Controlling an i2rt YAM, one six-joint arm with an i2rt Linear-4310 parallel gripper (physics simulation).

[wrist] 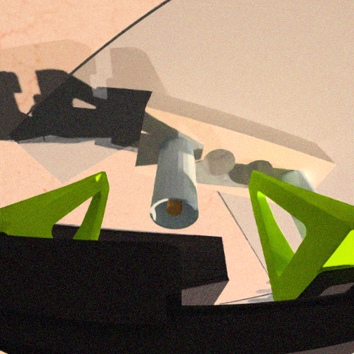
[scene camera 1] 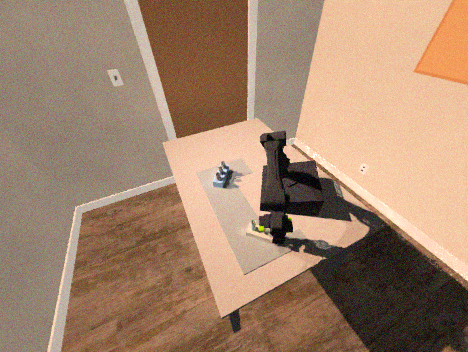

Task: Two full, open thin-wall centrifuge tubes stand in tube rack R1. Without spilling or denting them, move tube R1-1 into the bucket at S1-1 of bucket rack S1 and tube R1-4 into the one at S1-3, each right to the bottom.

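Where they show: arm's base, link origin: (scene camera 1: pixel 282 175).
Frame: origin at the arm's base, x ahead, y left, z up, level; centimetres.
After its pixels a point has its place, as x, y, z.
My gripper (scene camera 1: pixel 275 229) @(24.5, 26.6, -2.7) (wrist: pixel 178 178) is open, with its green fingers wide apart over rack R1. One pale, open-topped tube (wrist: pixel 175 175) stands in the left part of the cream rack R1 (scene camera 1: pixel 252 233) @(33.0, 21.5, -5.5) (wrist: pixel 260 142) in the wrist view. It shows between the two fingers, apart from both; orange-brown content shows inside its mouth. The other tube (scene camera 1: pixel 253 225) @(32.0, 20.6, -0.5) (wrist: pixel 299 179) stands at the rack's opposite end, partly behind the right finger in the wrist view. Two holes between the tubes are empty. Blue bucket rack S1 (scene camera 1: pixel 219 183) @(33.8, -16.5, -5.0) holds grey buckets and stands farther back. I cannot tell slot numbers.
Both racks stand on a grey mat (scene camera 1: pixel 227 210) @(37.0, 1.3, -8.8) (wrist: pixel 280 60) on the pinkish table (scene camera 1: pixel 212 245) @(52.0, 16.3, -9.1) (wrist: pixel 45 25). The black arm base (scene camera 1: pixel 305 182) @(-5.4, 12.5, 2.6) stands at the table's right side in the scene view. Dark arm shadows fall beside R1.
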